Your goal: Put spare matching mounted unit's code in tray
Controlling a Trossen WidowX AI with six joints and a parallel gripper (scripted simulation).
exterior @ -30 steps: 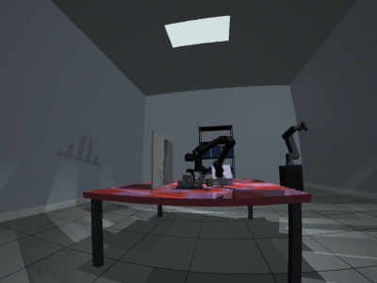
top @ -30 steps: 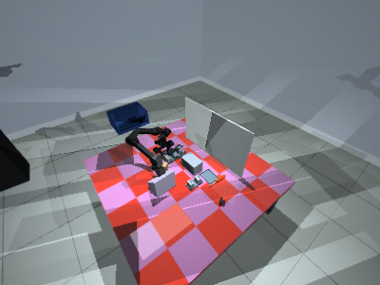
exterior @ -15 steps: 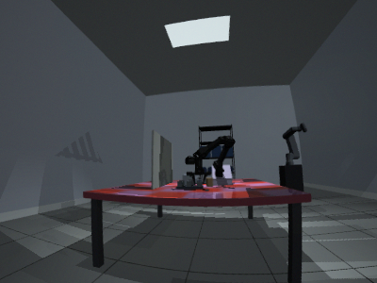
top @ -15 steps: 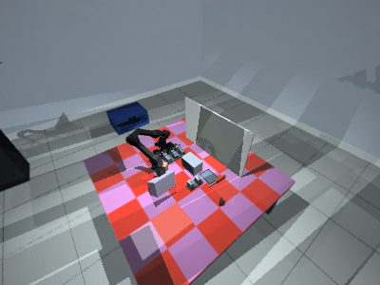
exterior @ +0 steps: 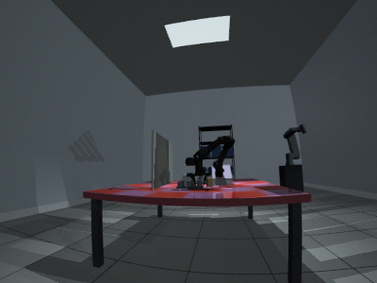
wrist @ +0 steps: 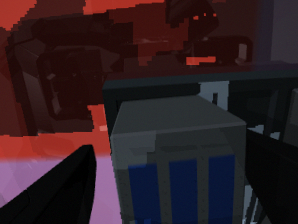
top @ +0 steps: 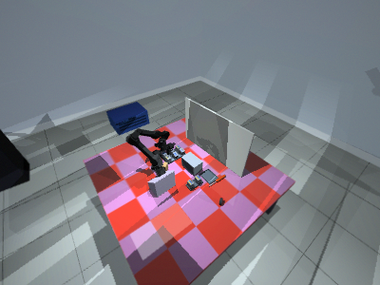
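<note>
My gripper tip is 200 mm short of the dark tray, 400 mm to the left of it and 10 mm above it. Round my gripper tip: grey upright panel: 370 mm ahead, 210 mm to the right, 210 mm above.
</note>
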